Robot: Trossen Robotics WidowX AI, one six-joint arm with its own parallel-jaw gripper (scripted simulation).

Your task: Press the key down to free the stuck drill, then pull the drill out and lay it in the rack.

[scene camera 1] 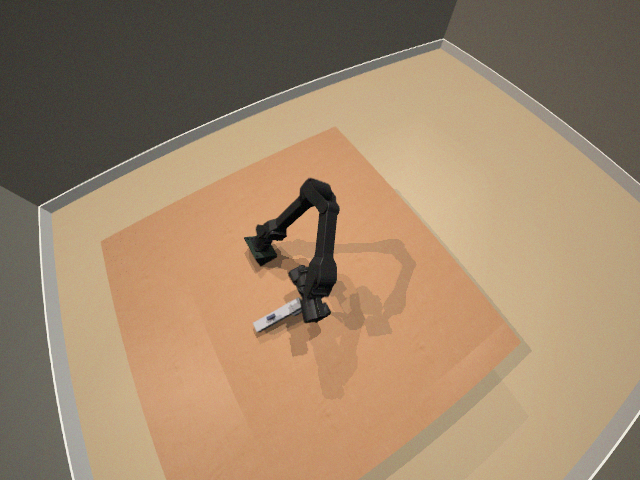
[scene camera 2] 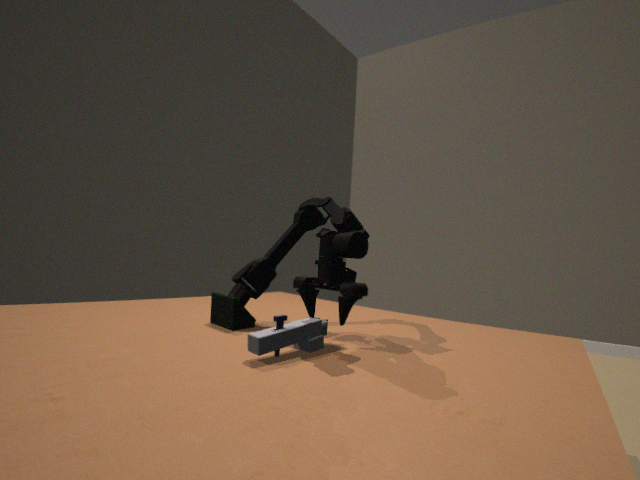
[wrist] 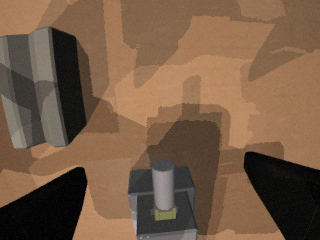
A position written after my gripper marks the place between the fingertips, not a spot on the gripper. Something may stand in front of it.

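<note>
In scene camera 2 I see my gripper (scene camera 2: 326, 321), which is open and holds nothing, and a light grey holder block (scene camera 2: 305, 334). The wrist view shows me the gripper (wrist: 167, 168) too, and a drill (wrist: 163, 171) can be seen there.
</note>
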